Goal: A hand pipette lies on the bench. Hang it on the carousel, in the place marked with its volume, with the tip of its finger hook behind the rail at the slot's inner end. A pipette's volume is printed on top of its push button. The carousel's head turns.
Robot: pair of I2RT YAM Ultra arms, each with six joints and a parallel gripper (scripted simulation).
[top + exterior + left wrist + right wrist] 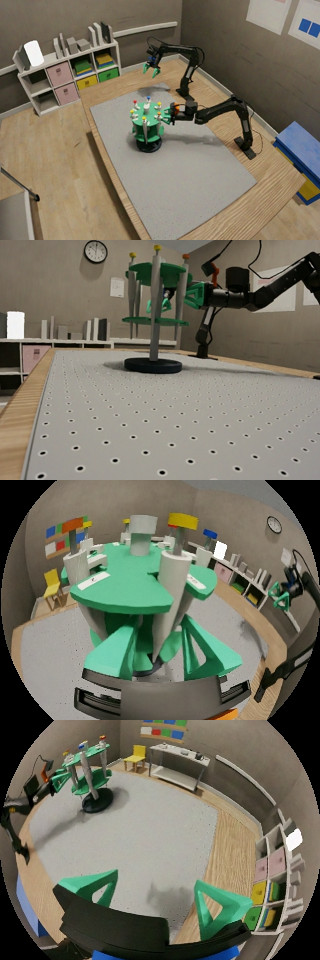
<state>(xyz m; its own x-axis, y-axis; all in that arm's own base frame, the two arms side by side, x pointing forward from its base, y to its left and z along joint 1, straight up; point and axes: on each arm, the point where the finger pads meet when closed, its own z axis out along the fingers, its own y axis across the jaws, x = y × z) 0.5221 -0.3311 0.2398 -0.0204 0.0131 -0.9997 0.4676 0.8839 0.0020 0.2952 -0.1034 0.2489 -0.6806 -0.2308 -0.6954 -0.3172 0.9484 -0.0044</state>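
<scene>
The hand pipette is 10 mm ahead of my left hand, 10 mm to the right of it and 20 mm below it.
</scene>
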